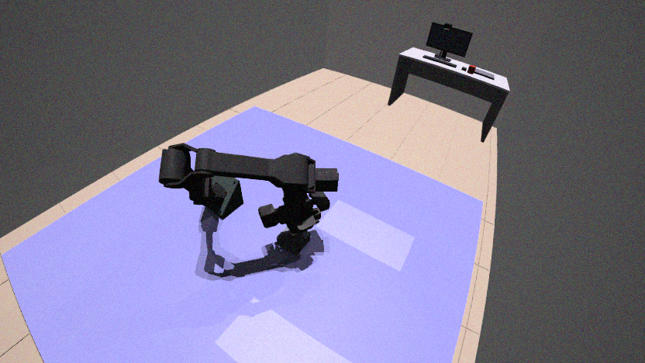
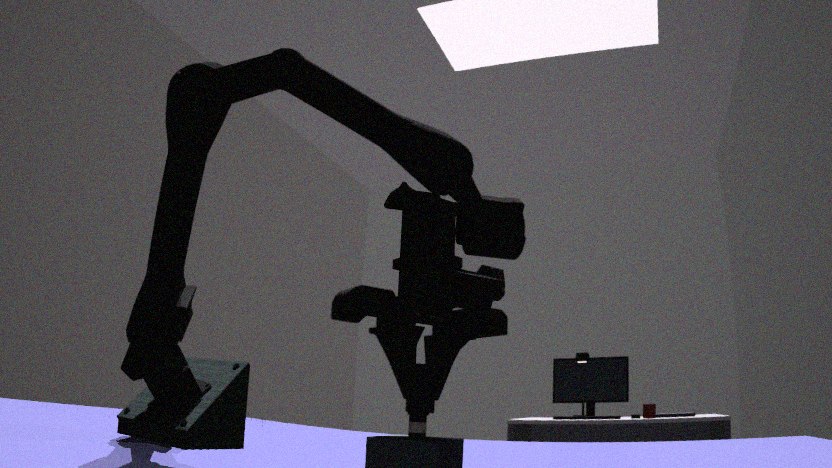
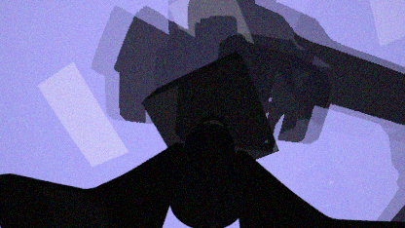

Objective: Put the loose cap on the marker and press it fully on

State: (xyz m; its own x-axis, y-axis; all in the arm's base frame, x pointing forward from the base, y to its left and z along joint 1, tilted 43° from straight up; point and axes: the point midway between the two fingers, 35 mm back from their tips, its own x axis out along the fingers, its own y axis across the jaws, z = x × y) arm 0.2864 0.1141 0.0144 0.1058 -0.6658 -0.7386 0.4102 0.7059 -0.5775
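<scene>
The black cap is 10 mm above my gripper tip. The rest, counted from my gripper tip: grey holder block: 60 mm below.
</scene>
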